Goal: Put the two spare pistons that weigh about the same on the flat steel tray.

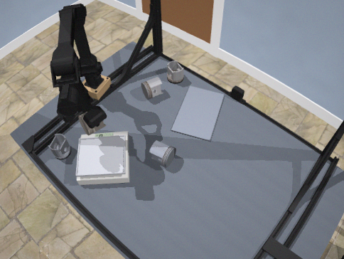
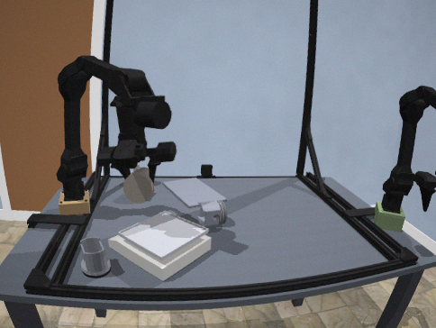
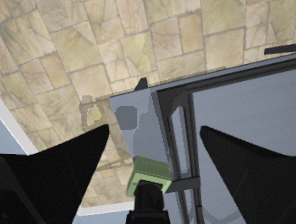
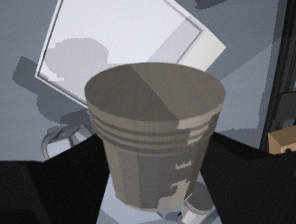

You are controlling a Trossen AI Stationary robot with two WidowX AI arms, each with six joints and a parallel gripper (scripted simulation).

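Right now my right hand is 3 cm above the tan piston and 1 cm short of it. From my right hand the other things lie so: flat steel tray 38 cm behind, 20 cm below, 11 cm to the left.
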